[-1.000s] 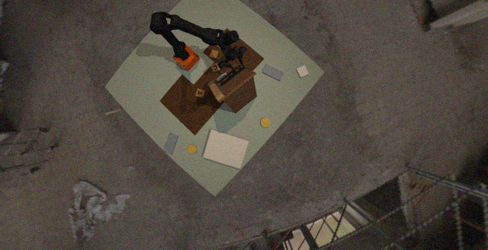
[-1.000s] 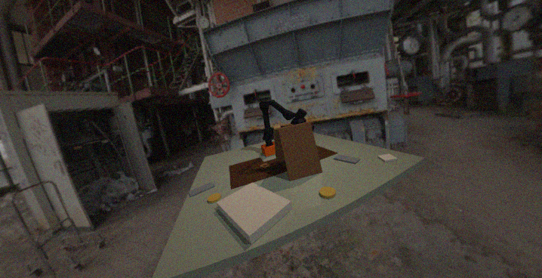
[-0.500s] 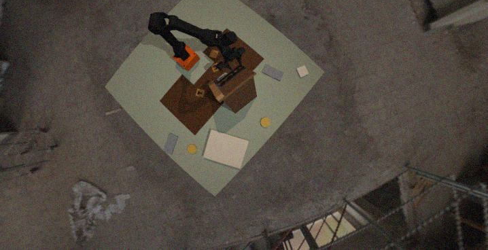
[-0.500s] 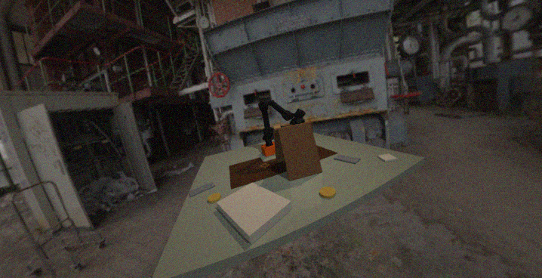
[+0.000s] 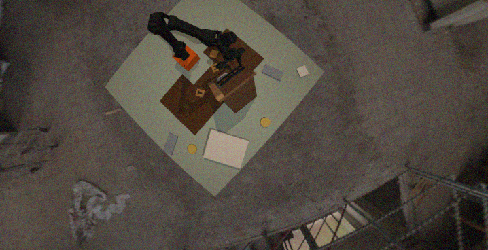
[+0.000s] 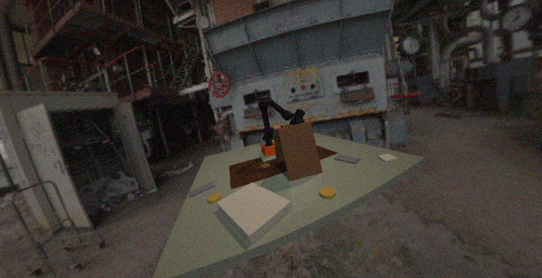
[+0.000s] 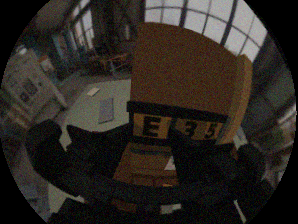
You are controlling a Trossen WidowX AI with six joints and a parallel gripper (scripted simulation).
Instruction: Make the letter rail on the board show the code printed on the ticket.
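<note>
My gripper tip is 10 cm to the left of the white ticket, 9 cm above it and 6 cm past it. Round my gripper tip: tan tile 28 cm behind, 16 cm below, 6 cm to the left; white slab 40 cm to the right, 34 cm ahead, 14 cm below; brown mat 17 cm to the right, 16 cm below, 16 cm behind.
</note>
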